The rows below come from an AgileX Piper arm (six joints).
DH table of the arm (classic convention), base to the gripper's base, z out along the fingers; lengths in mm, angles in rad. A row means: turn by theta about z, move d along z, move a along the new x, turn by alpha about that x. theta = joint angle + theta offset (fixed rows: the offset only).
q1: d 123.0; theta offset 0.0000; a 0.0; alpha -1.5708
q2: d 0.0; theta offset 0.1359; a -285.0; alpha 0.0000
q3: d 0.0; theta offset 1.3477; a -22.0; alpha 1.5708
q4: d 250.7; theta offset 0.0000; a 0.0; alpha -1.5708
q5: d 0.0; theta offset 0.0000; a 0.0; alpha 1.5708
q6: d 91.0; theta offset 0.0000; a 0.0; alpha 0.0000
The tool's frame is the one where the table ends.
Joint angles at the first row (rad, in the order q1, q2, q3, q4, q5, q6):
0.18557, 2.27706, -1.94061, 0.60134, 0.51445, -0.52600
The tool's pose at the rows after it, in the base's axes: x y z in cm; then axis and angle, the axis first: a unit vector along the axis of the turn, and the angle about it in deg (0 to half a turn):
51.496, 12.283, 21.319, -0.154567, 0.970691, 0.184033, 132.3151
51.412, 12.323, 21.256, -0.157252, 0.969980, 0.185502, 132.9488
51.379, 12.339, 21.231, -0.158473, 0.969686, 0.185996, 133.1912
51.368, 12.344, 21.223, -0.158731, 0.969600, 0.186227, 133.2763
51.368, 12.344, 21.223, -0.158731, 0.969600, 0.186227, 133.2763
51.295, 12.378, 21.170, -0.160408, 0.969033, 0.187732, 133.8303
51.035, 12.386, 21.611, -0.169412, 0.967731, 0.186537, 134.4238
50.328, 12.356, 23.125, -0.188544, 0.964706, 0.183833, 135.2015
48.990, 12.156, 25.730, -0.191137, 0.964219, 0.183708, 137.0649
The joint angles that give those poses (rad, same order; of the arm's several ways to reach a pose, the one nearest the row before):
0.18558, 2.28321, -1.94016, 0.60268, 0.52160, -0.53388
0.18557, 2.28321, -1.94017, 0.60268, 0.53400, -0.53531
0.18558, 2.28322, -1.94016, 0.60269, 0.53879, -0.53625
0.18558, 2.28322, -1.94017, 0.60269, 0.54042, -0.53624
0.18558, 2.28322, -1.94017, 0.60269, 0.54042, -0.53624
0.18558, 2.28322, -1.94016, 0.60269, 0.55099, -0.53624
0.18558, 2.27209, -1.94016, 0.59165, 0.57413, -0.53764
0.18557, 2.23680, -1.94016, 0.56627, 0.62540, -0.53764
0.18558, 2.17436, -1.94014, 0.51187, 0.71075, -0.47367

